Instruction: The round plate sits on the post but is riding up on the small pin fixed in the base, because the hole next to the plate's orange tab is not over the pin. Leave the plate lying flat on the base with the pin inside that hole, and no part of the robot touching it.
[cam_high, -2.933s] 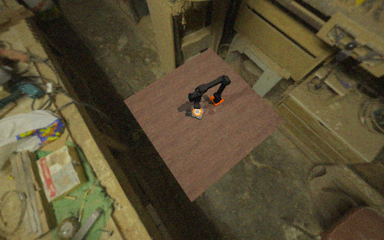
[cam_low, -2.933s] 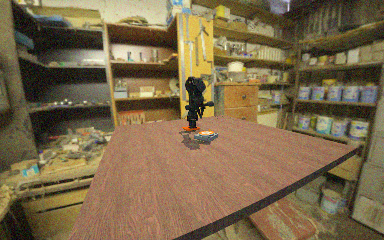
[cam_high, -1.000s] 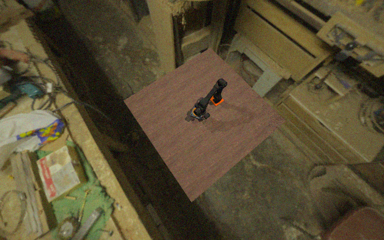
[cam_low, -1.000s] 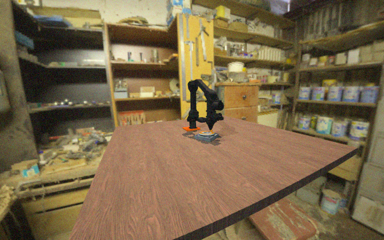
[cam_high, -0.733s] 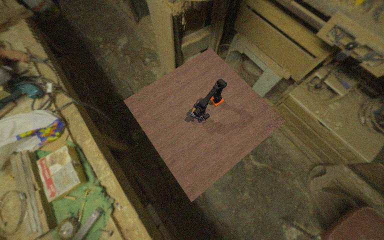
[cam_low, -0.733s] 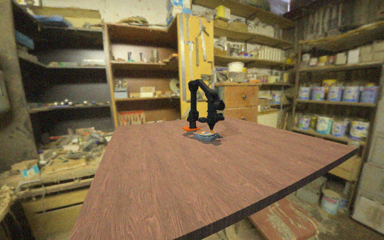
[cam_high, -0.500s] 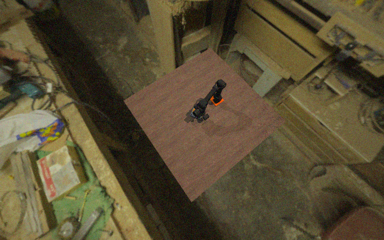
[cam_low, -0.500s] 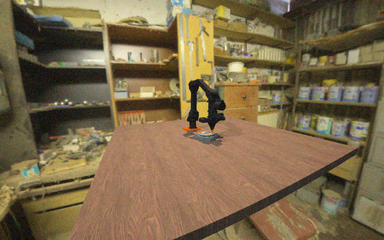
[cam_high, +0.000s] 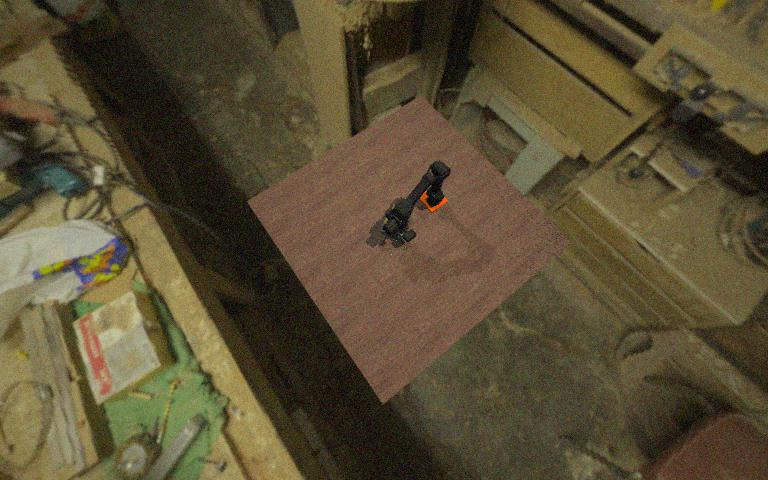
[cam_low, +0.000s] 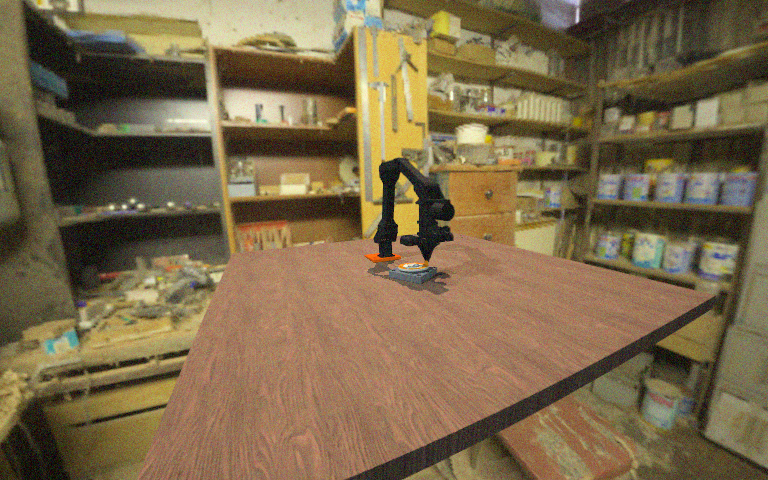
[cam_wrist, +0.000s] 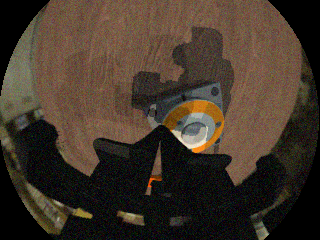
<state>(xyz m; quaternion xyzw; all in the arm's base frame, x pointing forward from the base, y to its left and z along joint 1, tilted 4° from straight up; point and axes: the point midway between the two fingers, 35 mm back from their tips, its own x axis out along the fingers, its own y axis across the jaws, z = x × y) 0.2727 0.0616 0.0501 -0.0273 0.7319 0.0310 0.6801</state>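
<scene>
My gripper tip is now 10 mm short of the round orange plate and 30 mm to the left of it. The rest, counted from my gripper tip: grey-blue square base: 50 mm to the right, 20 mm below.
</scene>
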